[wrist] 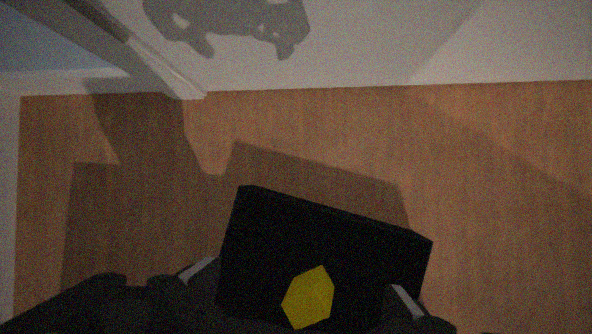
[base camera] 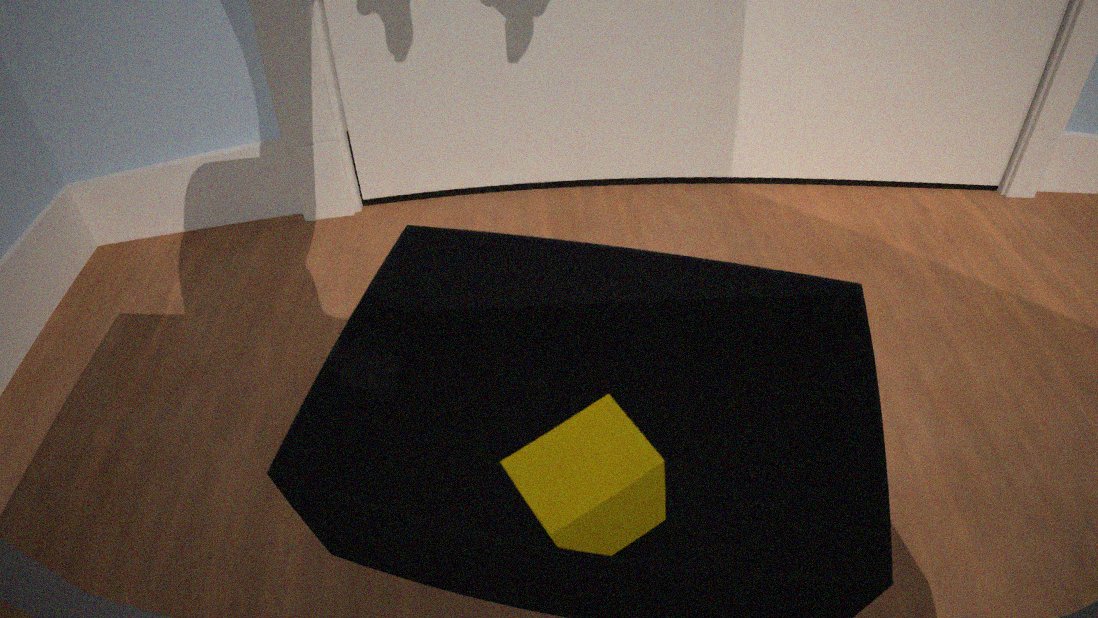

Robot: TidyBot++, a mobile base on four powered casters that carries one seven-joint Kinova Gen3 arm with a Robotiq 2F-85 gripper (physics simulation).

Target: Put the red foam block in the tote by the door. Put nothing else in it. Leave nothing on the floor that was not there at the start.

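Frame: origin at the arm's base, x right, y ahead, z up, level; millimetres.
Seen in the pictures: gripper, fingertip midpoint: (wrist: 299,289).
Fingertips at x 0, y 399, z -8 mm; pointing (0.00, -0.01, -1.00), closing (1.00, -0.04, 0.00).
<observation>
Offsets run from my fingertips to a thing's top centre. Level surfaces: height alone.
A yellow block @[dx +8, dy -132, dz -283 mm] (base camera: 587,468) (wrist: 309,298) shows tilted within the outline of the black tote @[dx +15, dy -89, dz -289 mm] (base camera: 614,268) (wrist: 325,215). Whether it rests on the tote's bottom or is in the air cannot be told, as the inside is too dark. The tote stands on the floor in front of the white door. My gripper (wrist: 299,289) is open over the tote in the wrist view, its two fingers wide apart, with the block beyond and between them and not gripped. A red foam block does not show in either view.
The white door (base camera: 537,115) (wrist: 350,50) is behind the tote. A blue wall (base camera: 138,76) with a white baseboard (base camera: 222,184) is at the left. Wooden floor @[dz -389 mm] (base camera: 991,368) (wrist: 500,200) surrounds the tote. Shadows of the arm and gripper fall on the door and floor.
</observation>
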